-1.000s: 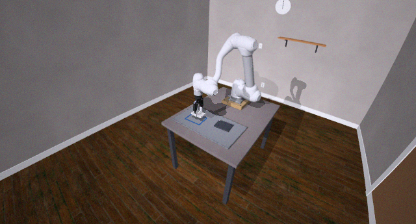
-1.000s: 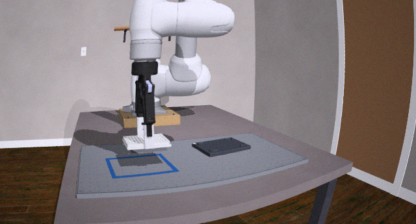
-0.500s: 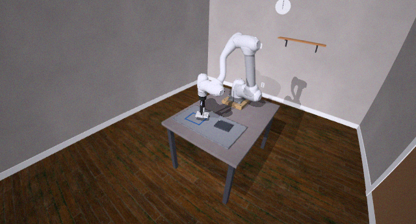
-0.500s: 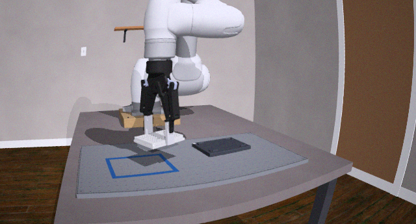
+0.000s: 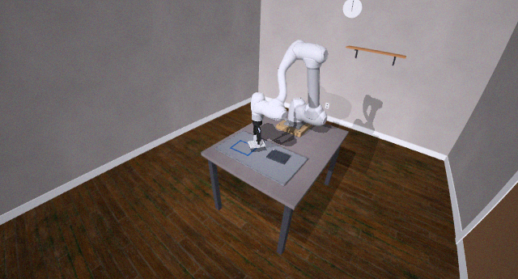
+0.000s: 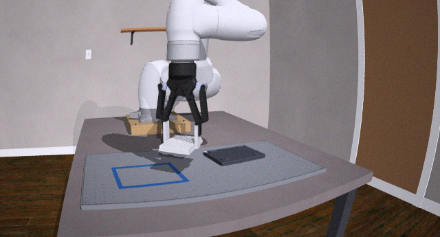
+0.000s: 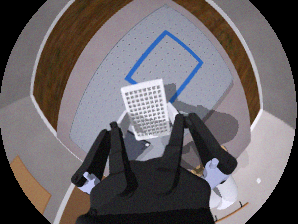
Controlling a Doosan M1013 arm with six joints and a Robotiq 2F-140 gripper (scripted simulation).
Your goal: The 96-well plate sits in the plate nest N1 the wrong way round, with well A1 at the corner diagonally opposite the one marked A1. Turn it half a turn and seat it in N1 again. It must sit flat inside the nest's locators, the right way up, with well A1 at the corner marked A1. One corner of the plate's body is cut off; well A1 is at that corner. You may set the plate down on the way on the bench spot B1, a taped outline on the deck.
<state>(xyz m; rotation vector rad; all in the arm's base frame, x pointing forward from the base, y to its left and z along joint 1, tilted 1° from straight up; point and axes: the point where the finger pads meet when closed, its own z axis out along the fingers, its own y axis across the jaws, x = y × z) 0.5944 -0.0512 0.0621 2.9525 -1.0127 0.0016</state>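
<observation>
Right now my hand is 4 cm past the dark plate nest N1, 19 cm to the right of it and 9 cm above it. The rest, counted from my hand: white 96-well plate (2 cm below).
</observation>
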